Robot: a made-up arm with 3 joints. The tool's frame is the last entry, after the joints.
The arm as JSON. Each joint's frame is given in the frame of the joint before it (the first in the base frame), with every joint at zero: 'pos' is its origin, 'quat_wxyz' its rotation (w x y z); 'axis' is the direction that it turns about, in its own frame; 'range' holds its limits. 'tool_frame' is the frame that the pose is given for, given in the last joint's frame.
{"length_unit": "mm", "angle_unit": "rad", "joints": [
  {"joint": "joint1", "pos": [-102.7, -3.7, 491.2], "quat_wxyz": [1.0, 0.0, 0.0, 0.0], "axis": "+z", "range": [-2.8, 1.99]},
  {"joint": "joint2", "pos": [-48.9, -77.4, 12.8], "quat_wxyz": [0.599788, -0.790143, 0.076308, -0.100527], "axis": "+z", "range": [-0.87, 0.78]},
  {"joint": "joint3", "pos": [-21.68, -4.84, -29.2], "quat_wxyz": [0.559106, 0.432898, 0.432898, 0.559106], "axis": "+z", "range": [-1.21, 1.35]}
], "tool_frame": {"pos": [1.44, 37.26, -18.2], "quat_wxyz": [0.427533, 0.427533, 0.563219, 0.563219]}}
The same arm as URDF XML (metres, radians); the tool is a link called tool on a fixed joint. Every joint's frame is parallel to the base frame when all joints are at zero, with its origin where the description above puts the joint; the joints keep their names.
<robot name="arm">
  <joint name="tool_fixed" type="fixed">
    <parent link="link3"/>
    <child link="tool"/>
    <origin xyz="-0.0182 0.0355 -0.0114" rpy="3.1416 0.0000 1.5708"/>
  </joint>
  <joint name="joint3" type="revolute">
    <parent link="link2"/>
    <child link="link3"/>
    <origin xyz="-0.0283 -0.0207 0.0108" rpy="0.0000 0.0000 0.0000"/>
    <axis xyz="1 0 0"/>
    <limit lower="-1.2100" upper="1.3500"/>
  </joint>
  <joint name="joint2" type="revolute">
    <parent link="link1"/>
    <child link="link2"/>
    <origin xyz="-0.0489 -0.0774 0.0128" rpy="0.0000 0.0000 0.0000"/>
    <axis xyz="0.250398 0.932494 -0.260298"/>
    <limit lower="-0.8700" upper="0.7800"/>
  </joint>
  <joint name="joint1" type="revolute">
    <parent link="base"/>
    <child link="link1"/>
    <origin xyz="-0.1027 -0.0037 0.4912" rpy="0.0000 0.0000 0.0000"/>
    <axis xyz="0 0 1"/>
    <limit lower="-2.8000" upper="1.9900"/>
  </joint>
  <link name="base"/>
  <link name="link1"/>
  <link name="link2"/>
  <link name="link3"/>
  <link name="tool"/>
</robot>

